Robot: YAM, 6 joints.
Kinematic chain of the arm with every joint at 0, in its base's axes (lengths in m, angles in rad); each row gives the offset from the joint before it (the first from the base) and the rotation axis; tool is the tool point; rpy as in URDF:
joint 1: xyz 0 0 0.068 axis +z
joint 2: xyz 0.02 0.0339 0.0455 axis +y
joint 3: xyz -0.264 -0.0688 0 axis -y
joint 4: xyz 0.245 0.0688 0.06 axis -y
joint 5: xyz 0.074 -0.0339 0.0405 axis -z
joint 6: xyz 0.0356 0 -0.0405 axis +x
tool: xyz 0 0 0 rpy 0 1.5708 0
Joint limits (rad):
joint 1: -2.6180..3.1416
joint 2: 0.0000..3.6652
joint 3: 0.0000..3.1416
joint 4: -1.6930..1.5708
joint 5: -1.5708..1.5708
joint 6: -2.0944..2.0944
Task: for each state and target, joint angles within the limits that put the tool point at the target. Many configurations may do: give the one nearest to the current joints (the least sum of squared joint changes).
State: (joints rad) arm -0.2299 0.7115 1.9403 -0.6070 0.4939 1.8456
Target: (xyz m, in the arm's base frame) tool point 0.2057 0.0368 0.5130
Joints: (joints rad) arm 0.2446 1.1699 1.6727 -0.6362 0.4075 1.8456
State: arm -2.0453 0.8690 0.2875 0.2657 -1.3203 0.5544
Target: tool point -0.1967 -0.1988 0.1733
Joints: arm -2.4685 1.5171 0.6114 0.3267 -1.1723 0.5544
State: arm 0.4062 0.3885 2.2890 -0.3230 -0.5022 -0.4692
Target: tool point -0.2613 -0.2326 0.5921
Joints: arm 0.7661 0.6612 2.5595 -0.0862 -0.3900 -0.4692
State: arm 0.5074 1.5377 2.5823 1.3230 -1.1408 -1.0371
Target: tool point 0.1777 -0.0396 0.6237
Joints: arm -0.4042 1.6303 2.1372 1.5708 -1.2242 -1.0371
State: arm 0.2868 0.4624 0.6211 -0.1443 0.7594 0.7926
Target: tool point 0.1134 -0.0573 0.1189
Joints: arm -0.2661 0.7615 0.1041 -0.1967 0.7968 0.7926
